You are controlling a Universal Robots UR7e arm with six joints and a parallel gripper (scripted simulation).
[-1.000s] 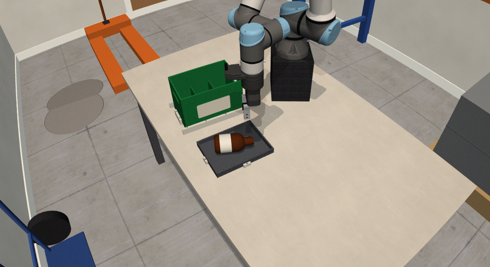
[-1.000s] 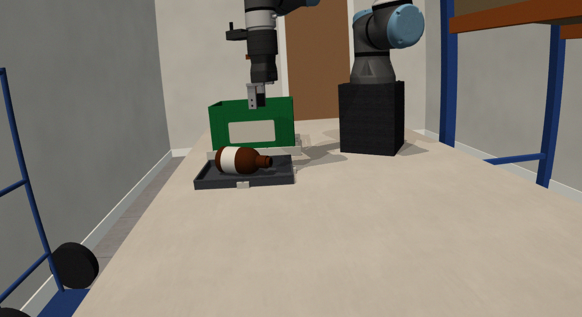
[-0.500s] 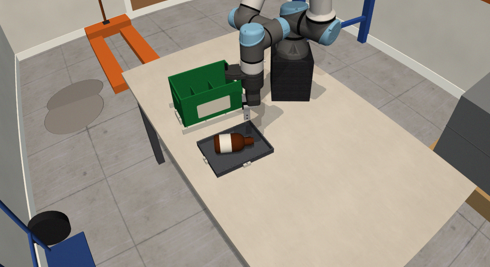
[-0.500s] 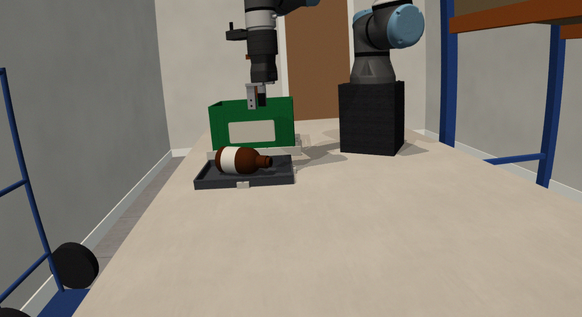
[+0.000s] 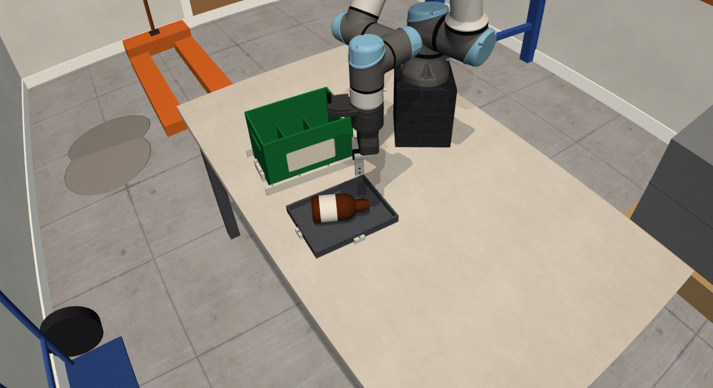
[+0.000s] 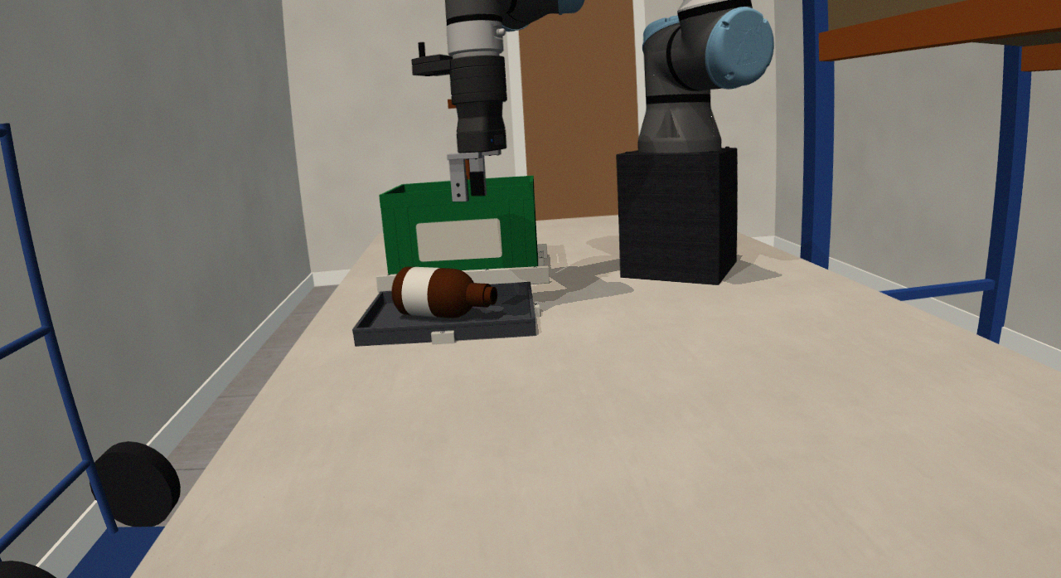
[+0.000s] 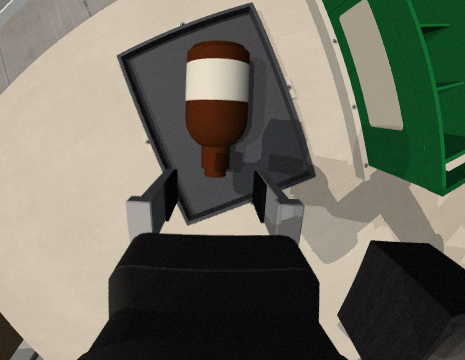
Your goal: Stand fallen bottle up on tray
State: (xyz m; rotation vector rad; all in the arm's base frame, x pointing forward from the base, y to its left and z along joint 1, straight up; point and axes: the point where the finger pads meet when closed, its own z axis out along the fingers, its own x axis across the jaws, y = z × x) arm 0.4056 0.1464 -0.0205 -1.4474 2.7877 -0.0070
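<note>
The brown bottle is 160 mm below my hand, 40 mm ahead of it and 30 mm to the right of it. Round my hand: green crate: 300 mm to the right, 120 mm below, 30 mm behind; then tray: 190 mm below, 40 mm ahead, 30 mm to the right.
</note>
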